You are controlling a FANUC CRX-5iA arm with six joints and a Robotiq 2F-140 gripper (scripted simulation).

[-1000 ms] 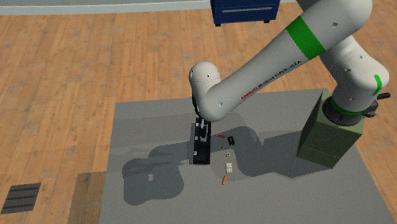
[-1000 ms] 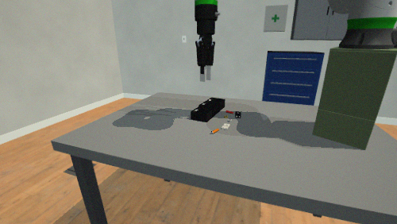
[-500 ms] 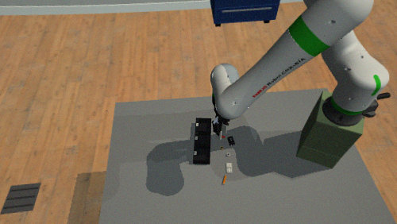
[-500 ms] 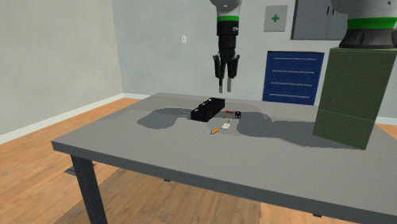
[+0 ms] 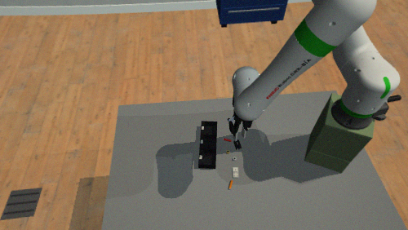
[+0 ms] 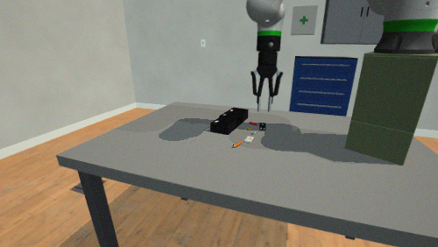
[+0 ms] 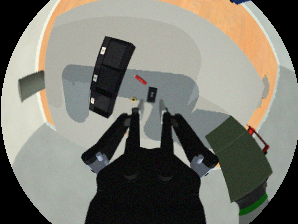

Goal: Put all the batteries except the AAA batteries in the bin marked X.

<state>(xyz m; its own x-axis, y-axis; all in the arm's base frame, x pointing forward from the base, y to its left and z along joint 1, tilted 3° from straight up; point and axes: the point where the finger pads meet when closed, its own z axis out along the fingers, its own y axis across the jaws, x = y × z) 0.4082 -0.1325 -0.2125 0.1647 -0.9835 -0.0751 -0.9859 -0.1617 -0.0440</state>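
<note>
Now: hand 100 mm above the black block battery and 10 mm to the right of it. The rest, counted from my hand: tiny round thing (110 mm below, 60 mm ahead, 30 mm to the left); then grey cell (110 mm below, 70 mm to the left, 40 mm ahead); then thin red battery (110 mm below, 40 mm to the right, 40 mm ahead).
</note>
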